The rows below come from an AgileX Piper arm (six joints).
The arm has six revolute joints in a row. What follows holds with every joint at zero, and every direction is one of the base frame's. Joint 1 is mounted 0.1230 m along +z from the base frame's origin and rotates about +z. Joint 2 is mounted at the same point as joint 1 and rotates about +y. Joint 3 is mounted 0.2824 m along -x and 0.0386 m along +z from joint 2 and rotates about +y. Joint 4 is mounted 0.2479 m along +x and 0.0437 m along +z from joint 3 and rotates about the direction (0.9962, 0, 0.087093). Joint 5 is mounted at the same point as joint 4 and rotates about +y. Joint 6 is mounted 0.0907 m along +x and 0.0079 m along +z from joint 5 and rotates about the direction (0.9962, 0, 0.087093). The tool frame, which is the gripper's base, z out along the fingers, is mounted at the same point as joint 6; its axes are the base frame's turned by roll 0.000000, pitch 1.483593 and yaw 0.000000 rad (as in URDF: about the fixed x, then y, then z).
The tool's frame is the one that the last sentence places.
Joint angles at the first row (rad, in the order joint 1, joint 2, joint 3, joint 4, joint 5, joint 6):
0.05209 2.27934 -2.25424 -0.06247 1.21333 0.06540
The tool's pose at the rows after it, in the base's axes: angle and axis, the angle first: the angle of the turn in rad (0 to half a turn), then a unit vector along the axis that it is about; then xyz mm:
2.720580 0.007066 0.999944 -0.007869 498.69 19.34 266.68
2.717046 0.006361 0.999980 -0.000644 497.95 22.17 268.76
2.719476 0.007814 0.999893 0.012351 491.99 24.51 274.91
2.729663 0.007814 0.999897 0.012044 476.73 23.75 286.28
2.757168 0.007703 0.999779 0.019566 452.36 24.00 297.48
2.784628 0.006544 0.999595 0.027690 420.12 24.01 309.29
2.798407 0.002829 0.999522 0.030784 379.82 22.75 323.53
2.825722 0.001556 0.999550 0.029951 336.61 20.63 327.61
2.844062 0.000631 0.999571 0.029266 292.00 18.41 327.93
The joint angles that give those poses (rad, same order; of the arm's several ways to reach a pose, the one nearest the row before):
0.04542 2.27936 -2.25427 -0.03894 1.21334 0.06541
0.04887 2.27509 -2.25423 -0.02559 1.21333 0.06539
0.04978 2.24529 -2.22431 0.00000 1.21420 0.06541
0.04978 2.17247 -2.14042 0.00000 1.21333 0.06541
0.04977 2.06837 -2.00970 0.01718 1.21331 0.06231
0.04976 1.94055 -1.85399 0.03618 1.21198 0.05630
0.04978 1.78825 -1.68806 0.04485 1.21196 0.04702
0.04977 1.63735 -1.50973 0.04529 1.21197 0.04378
0.04977 1.48428 -1.33820 0.04528 1.21195 0.04154

